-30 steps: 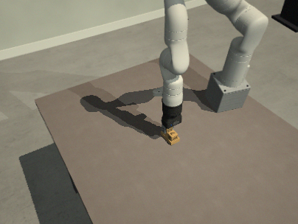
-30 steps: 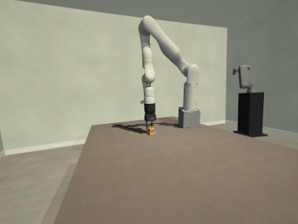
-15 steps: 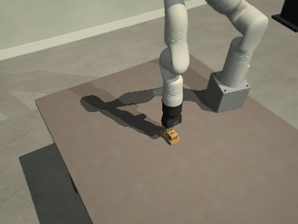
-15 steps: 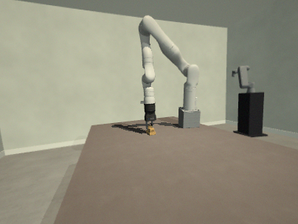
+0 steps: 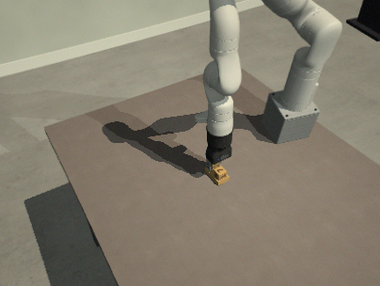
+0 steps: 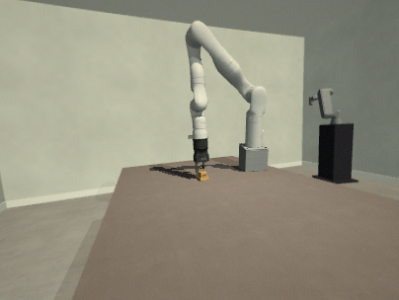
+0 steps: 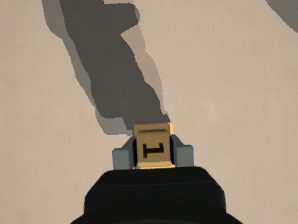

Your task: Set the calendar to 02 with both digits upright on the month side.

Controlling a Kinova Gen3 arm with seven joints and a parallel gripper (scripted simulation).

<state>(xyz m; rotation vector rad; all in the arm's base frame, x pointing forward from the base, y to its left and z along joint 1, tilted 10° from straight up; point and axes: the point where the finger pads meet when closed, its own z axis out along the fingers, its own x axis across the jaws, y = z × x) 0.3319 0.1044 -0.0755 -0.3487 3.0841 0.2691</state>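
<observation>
The orange cube is 10 mm below my hand. Round my hand: tray 40 mm below, 20 mm to the left, 10 mm behind.
</observation>
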